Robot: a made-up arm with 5 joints.
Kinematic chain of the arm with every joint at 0, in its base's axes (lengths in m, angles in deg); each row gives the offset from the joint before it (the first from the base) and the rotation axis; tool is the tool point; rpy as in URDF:
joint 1: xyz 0 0 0.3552 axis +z
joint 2: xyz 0 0 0 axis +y
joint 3: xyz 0.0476 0 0.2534 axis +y
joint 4: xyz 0.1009 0 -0.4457 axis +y
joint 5: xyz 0.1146 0 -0.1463 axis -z
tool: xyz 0 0 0 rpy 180 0 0
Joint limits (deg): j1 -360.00..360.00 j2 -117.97..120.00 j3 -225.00..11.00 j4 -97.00..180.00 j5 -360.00..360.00
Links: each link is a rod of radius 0.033 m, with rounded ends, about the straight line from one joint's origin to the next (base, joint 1, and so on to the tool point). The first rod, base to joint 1, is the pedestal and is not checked.
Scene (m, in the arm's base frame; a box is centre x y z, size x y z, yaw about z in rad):
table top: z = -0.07
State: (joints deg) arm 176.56 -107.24 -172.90 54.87 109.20
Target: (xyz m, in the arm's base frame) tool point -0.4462 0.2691 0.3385
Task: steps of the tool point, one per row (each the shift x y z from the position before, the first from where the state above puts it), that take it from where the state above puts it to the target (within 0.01 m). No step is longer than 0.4 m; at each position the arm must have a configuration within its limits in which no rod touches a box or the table.
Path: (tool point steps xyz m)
1: -0.0053 -0.0517 0.3554
2: -0.1574 -0.0240 0.3170
3: -0.2692 0.0221 0.2153
4: -0.3170 0.0707 0.0750
5: -0.2930 0.1034 -0.0721
6: -0.2088 0.1066 -0.1930
7: -0.0891 0.0758 -0.2620
8: 0.0335 0.0179 -0.2665

